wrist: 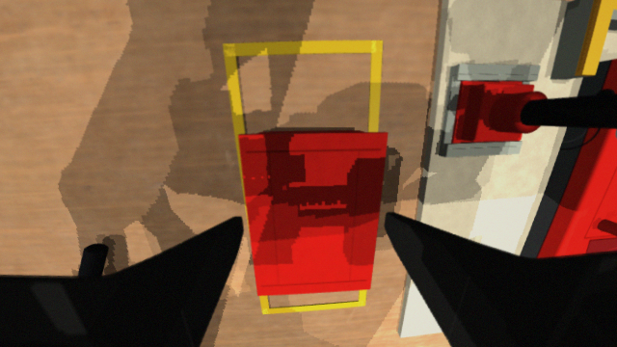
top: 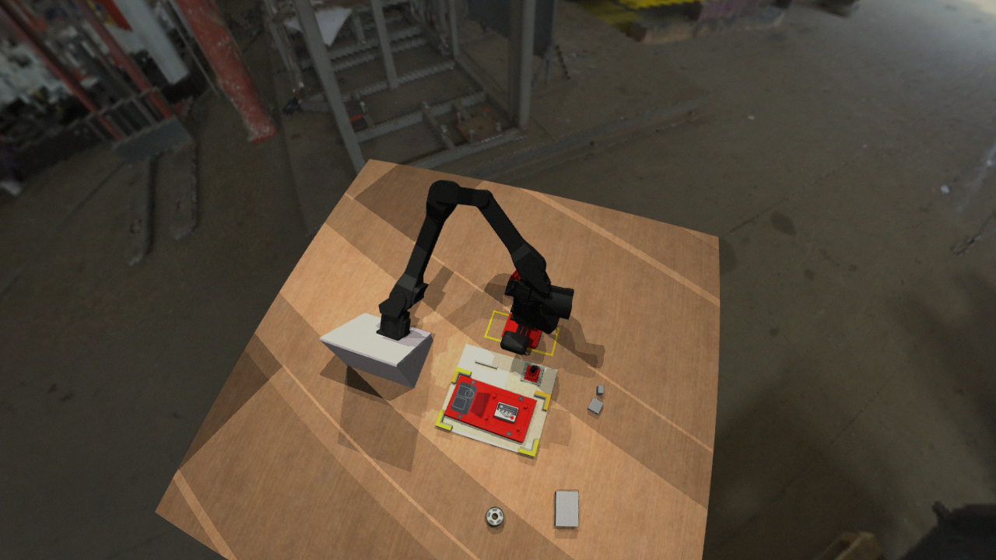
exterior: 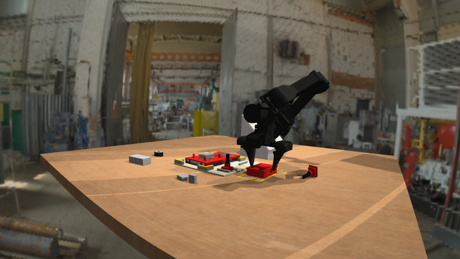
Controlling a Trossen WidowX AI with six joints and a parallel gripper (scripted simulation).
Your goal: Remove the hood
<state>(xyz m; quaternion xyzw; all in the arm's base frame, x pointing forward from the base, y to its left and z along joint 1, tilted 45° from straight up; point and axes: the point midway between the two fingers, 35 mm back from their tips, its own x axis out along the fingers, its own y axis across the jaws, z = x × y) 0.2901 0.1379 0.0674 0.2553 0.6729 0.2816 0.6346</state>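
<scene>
The hood is right at my gripper tip.
</scene>
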